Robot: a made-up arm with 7 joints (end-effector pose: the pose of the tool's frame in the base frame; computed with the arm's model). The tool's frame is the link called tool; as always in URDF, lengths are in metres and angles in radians. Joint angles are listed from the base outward.
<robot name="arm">
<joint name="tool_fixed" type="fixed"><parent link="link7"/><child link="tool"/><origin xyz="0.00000 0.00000 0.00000"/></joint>
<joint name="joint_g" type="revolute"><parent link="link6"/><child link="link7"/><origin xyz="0.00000 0.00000 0.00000"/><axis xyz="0 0 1"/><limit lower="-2.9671" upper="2.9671" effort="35" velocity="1.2"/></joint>
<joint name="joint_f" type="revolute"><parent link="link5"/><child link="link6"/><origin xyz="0.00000 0.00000 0.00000"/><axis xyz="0 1 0"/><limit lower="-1.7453" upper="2.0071" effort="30" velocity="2.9"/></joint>
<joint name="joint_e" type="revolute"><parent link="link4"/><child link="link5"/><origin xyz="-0.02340 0.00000 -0.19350"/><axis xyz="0 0 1"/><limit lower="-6.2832" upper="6.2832" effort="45" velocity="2.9"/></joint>
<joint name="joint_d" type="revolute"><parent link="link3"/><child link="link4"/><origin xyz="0.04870 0.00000 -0.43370"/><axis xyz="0 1 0"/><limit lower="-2.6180" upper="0.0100" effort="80" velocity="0.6"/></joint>
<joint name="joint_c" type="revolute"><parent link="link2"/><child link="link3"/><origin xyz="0.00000 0.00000 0.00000"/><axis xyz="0 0 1"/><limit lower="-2.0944" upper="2.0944" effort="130" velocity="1.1"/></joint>
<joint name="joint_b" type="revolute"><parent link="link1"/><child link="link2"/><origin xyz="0.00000 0.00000 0.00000"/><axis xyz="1 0 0"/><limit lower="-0.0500" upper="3.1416" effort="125" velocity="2.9"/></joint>
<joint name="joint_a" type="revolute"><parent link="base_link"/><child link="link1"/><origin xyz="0.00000 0.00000 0.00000"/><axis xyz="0 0.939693 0.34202"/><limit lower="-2.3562" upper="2.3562" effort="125" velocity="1.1"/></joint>
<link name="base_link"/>
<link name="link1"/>
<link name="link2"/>
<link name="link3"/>
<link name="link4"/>
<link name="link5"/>
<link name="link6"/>
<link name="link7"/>
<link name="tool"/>
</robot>
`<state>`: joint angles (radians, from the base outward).
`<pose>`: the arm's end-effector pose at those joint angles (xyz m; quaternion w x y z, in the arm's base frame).
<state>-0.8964 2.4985 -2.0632 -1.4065 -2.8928 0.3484 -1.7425</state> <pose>-0.1424 0.5009 0.1516 0.9016 0.2968 -0.2807 0.1422</pose>
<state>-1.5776 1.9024 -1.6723 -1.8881 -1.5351 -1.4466 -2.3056</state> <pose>0.2456 0.3755 0.1126 0.9590 0.1321 -0.0399 0.2474</pose>
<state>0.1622 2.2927 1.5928 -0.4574 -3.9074 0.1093 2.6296</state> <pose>0.0509 0.3902 0.4894 0.1698 0.9751 -0.1202 -0.0769</pose>
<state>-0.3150 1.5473 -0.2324 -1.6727 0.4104 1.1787 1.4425</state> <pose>0.2909 0.4072 0.0124 0.7177 0.2263 -0.5261 0.3961</pose>
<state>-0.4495 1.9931 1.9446 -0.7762 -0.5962 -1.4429 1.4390</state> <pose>-0.1414 0.4884 0.3398 0.1933 -0.2812 0.8483 0.4050</pose>
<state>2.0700 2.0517 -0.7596 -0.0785 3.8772 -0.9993 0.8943</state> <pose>0.0342 0.6067 0.1654 0.2805 0.3994 -0.8712 0.0535</pose>
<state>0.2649 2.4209 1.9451 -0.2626 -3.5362 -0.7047 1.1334</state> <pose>0.0682 0.3620 0.5127 0.5286 0.7827 0.2937 -0.1474</pose>
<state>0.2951 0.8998 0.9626 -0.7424 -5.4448 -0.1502 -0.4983</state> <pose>-0.0378 0.5493 -0.2715 0.6223 0.5395 -0.4751 0.3098</pose>
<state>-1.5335 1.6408 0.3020 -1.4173 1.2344 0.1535 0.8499</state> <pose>0.0748 0.3813 0.3761 0.0015 0.4067 0.9115 0.0618</pose>
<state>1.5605 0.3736 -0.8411 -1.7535 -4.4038 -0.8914 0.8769</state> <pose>-0.4242 -0.1036 -0.2149 0.1767 0.0855 -0.1624 0.9670</pose>
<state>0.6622 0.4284 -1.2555 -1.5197 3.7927 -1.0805 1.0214</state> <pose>-0.2385 -0.0335 -0.4669 0.1601 -0.4685 -0.1218 -0.8602</pose>
